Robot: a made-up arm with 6 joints.
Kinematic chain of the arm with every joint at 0, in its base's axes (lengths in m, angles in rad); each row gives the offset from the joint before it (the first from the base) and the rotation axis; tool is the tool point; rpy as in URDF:
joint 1: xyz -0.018 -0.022 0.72 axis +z
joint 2: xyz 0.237 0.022 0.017 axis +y
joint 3: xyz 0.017 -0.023 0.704 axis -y
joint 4: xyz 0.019 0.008 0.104 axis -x
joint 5: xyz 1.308 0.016 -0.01 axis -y
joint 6: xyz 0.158 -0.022 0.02 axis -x
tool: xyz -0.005 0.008 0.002 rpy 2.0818 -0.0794 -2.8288
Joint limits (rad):
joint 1: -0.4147..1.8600
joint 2: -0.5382..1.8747
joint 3: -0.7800..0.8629
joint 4: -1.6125..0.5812
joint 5: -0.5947..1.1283
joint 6: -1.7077..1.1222
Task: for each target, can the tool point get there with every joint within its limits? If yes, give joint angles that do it. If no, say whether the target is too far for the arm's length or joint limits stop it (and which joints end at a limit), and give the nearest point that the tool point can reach.
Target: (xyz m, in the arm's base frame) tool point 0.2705 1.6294 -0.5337
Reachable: yes | joints 1.4000 1.5453 0.3792 -0.1673 0.4028 -0.2317
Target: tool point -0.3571 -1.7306 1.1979
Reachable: no: joint limits stop it (at a limit: joint 1, joint 2, joint 3, joint 5) | nearest point 1.0635 -0.6435 1.1131 | short by 1.791 m
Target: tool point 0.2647 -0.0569 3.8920
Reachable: no: too far | nearest point 0.2489 -0.0550 2.8415 | short by 1.051 m
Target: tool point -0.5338 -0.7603 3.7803
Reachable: no: too far | nearest point -0.0654 -0.0898 2.7959 | short by 1.280 m
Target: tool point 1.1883 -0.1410 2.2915
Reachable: yes | joints -0.1070 -0.3276 0.2756 -0.0665 -0.4253 -0.4836
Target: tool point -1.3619 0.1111 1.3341
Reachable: no: joint limits stop it (at a limit: joint 1, joint 2, joint 4, joint 5) | nearest point -0.4624 1.1785 1.3142 | short by 1.396 m
